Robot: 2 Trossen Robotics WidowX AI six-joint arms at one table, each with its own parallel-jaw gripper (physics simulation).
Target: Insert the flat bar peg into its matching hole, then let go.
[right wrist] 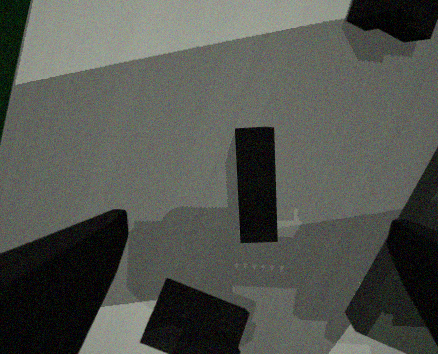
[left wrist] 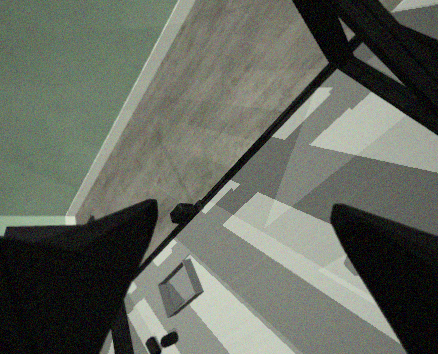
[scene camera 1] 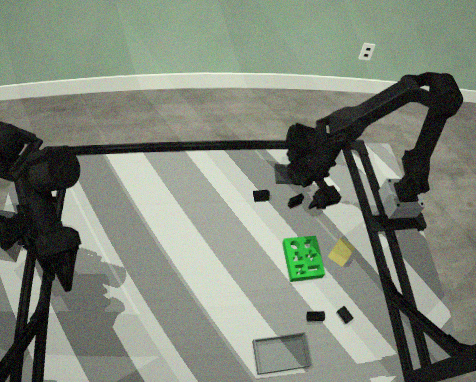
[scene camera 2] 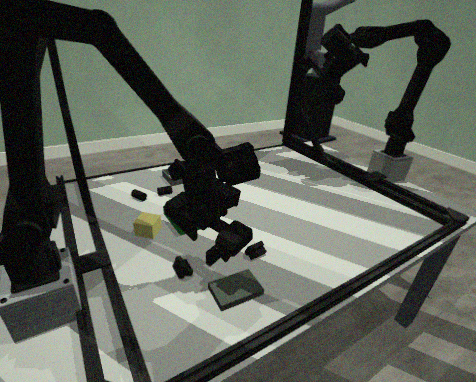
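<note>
A black rectangular bar [scene camera 1: 296,201] [right wrist: 256,165], which looks like the flat bar peg, lies on the table. In the right wrist view it is between and beyond the spread fingertips, untouched. My right gripper [scene camera 1: 316,200] [scene camera 2: 209,250] [right wrist: 257,227] is open and empty, low over the table beside the bar. The green board [scene camera 1: 288,257] [scene camera 2: 176,226] [right wrist: 10,45] has several shaped holes, including slots at its lower end in scene camera 1. The arm hides much of it in scene camera 2. My left gripper [scene camera 1: 64,272] [left wrist: 243,209] is open and empty, high at the left in scene camera 1.
Black blocks [right wrist: 195,317] [right wrist: 395,17] lie near the bar. A flat grey box [scene camera 1: 282,174] [scene camera 2: 236,289] [right wrist: 370,295] is nearby. A yellow block [scene camera 1: 341,251] [scene camera 2: 147,225] stands beside the board. Two black pieces [scene camera 1: 315,316] [scene camera 1: 345,314] and a grey tray [scene camera 1: 282,371] lie farther down in scene camera 1.
</note>
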